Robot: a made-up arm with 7 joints.
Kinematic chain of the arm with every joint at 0, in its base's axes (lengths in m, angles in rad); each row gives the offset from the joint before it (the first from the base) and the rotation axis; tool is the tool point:
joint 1: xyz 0 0 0.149 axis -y
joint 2: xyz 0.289 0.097 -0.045 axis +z
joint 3: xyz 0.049 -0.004 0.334 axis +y
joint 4: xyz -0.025 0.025 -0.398 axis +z
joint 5: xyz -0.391 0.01 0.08 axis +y
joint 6: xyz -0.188 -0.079 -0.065 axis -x
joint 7: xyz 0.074 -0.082 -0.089 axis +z
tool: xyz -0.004 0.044 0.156
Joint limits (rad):
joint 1: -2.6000..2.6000
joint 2: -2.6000..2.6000
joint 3: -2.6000..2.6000
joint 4: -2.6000..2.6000
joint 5: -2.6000..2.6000
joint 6: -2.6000..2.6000
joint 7: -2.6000..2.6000
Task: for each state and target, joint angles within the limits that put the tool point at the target. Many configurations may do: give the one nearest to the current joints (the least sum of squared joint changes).
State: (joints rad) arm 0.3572 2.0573 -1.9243 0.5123 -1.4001 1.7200 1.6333
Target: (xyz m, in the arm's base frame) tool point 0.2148 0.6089 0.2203
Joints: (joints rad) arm 0.7319 1.9942 -1.5102 0.5080 -1.7252 1.8936 1.5597
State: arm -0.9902 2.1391 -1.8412 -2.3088 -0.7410 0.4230 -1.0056
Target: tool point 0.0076 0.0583 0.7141
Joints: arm -0.6011 2.3184 -1.7367 -2.0964 -0.7333 0.3815 -1.0131
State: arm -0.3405 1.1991 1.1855 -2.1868 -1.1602 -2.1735 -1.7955
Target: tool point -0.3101 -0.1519 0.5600
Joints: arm 0.2692 1.1896 1.8221 -1.7215 -0.7745 -1.9928 -1.8070
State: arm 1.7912 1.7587 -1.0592 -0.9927 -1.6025 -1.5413 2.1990
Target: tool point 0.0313 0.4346 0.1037
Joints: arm 1.7416 2.0041 -1.3545 -1.2038 -1.6135 -1.6311 2.2006
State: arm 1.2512 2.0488 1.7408 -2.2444 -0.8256 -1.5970 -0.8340
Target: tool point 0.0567 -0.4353 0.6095
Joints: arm 1.0491 2.5019 1.6977 -2.4643 -0.8632 -1.6672 -0.8498
